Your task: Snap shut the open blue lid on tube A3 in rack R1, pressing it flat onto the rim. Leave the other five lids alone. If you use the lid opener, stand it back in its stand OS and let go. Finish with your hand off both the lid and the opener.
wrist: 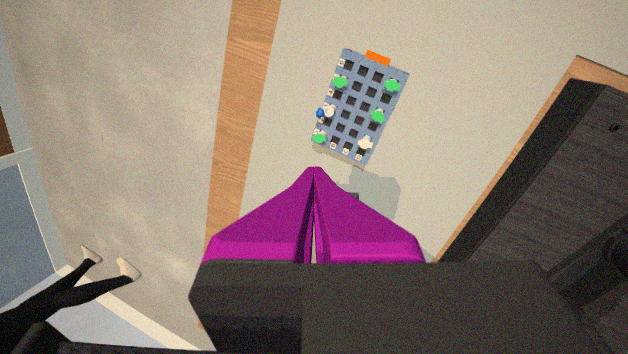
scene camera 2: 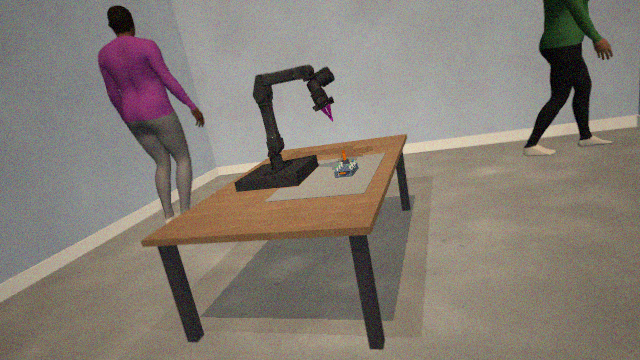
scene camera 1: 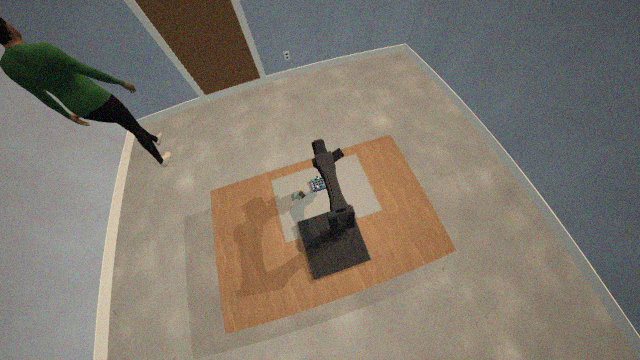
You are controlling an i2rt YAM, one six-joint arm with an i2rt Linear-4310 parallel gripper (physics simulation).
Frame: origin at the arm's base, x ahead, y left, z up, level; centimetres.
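Seen in the pictures: gripper, fingertip midpoint: [wrist: 314, 177] [scene camera 2: 332, 121]; arm's base, origin of the base link: [scene camera 2: 278, 169] [scene camera 1: 338, 233].
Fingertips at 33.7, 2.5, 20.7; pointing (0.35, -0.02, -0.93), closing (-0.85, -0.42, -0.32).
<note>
Offsets run from my fingertips to a thing's top centre, as dx, dy, dz. "pt": to the spot under its first point. Level surfaces: height alone.
Rack R1 @(+1.4, +2.0, -19.9) [scene camera 1: 317, 184] [scene camera 2: 345, 173] [wrist: 356, 59] is a blue-grey block with dark wells, on the pale mat. In the wrist view, the small blue lid @(+4.7, +4.1, -20.4) [wrist: 320, 113] stands out at the rack's left edge, beside a white tube rim @(pt +4.2, +3.9, -22.3) [wrist: 328, 111], and looks open. Several green lids @(-0.9, -2.7, -21.6) [wrist: 392, 85] and a whitish lid @(-1.9, +5.0, -21.6) [wrist: 365, 142] sit on other tubes. The orange opener @(-4.6, +16.2, -17.9) [scene camera 2: 344, 155] [scene camera 1: 300, 194] stands upright near the rack; a dark piece at its stand [wrist: 354, 196] shows past my finger. My magenta gripper [scene camera 2: 332, 120] [wrist: 314, 177] is shut and empty, high above the mat.
The pale mat @(dz -26.4) [scene camera 1: 370, 202] [scene camera 2: 320, 192] [wrist: 450, 100] lies on the wooden table @(dz -26.7) [scene camera 1: 420, 220] [scene camera 2: 240, 220] [wrist: 250, 60]. The black arm base [scene camera 1: 334, 250] [scene camera 2: 280, 175] [wrist: 550, 165] stands beside the mat. People stand away from the table.
</note>
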